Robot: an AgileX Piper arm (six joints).
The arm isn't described. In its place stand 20 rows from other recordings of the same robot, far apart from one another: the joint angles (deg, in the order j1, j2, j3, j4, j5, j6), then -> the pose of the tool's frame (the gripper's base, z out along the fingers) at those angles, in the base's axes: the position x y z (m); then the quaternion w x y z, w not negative.
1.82, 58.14, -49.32, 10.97, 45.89, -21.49 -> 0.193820, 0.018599, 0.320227, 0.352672, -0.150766, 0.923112, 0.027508
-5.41, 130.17, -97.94, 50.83, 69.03, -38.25 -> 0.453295, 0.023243, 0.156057, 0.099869, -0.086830, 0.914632, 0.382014
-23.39, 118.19, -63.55, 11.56, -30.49, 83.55 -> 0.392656, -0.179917, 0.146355, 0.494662, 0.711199, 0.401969, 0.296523
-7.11, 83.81, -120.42, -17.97, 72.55, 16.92 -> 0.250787, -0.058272, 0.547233, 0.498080, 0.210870, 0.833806, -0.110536
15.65, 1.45, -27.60, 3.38, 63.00, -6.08 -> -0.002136, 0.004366, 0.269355, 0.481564, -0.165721, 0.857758, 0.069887
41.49, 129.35, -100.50, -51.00, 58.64, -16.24 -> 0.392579, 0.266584, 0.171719, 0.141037, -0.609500, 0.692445, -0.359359
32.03, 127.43, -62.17, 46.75, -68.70, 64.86 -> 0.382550, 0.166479, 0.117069, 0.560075, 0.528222, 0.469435, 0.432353
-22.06, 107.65, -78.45, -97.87, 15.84, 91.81 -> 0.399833, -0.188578, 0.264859, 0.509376, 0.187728, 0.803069, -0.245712
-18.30, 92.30, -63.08, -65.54, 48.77, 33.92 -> 0.294395, -0.162976, 0.270340, 0.185055, 0.103222, 0.875527, -0.434227
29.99, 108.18, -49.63, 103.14, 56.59, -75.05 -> 0.253263, 0.231571, 0.160562, 0.117391, -0.157640, 0.800155, 0.566675
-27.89, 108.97, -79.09, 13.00, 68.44, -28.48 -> 0.327691, -0.151890, 0.203066, 0.023740, 0.039521, 0.993371, 0.105306
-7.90, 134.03, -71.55, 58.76, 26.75, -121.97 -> 0.404126, -0.020722, 0.019635, 0.238300, -0.498136, 0.831323, 0.063063
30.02, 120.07, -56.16, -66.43, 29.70, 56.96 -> 0.322502, 0.138619, 0.067654, 0.198079, -0.264640, 0.923611, -0.194098
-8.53, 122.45, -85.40, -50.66, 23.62, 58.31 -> 0.457358, -0.097112, 0.162305, 0.359568, 0.205266, 0.899237, -0.141244
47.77, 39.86, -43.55, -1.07, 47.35, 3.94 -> 0.083986, 0.090666, 0.336399, 0.393677, -0.338915, 0.835133, 0.180854
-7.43, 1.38, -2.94, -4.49, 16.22, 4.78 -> 0.054191, -0.009074, 0.203680, 0.643612, 0.059645, 0.761543, -0.047519
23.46, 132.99, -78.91, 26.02, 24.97, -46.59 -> 0.387375, 0.186485, 0.043205, 0.156949, -0.399086, 0.898598, 0.092842
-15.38, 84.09, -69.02, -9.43, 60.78, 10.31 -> 0.276257, -0.089486, 0.300753, 0.162159, 0.191531, 0.964288, -0.084669
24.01, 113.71, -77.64, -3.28, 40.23, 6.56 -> 0.370639, 0.161415, 0.169329, 0.162368, -0.167959, 0.972086, 0.021786
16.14, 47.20, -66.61, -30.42, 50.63, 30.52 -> 0.137995, 0.002853, 0.448684, 0.571096, 0.068655, 0.817171, -0.036978
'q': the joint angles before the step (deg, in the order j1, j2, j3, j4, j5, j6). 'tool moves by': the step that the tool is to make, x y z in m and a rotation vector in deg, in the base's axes. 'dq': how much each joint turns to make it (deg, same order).
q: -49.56 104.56 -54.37 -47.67 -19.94 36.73
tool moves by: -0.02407 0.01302 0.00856 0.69 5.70 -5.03
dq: 0.00 -5.95 4.35 0.77 8.59 -0.03
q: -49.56 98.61 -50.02 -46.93 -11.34 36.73
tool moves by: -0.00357 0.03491 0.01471 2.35 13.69 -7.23
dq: 8.31 -6.31 0.46 3.98 24.17 0.03
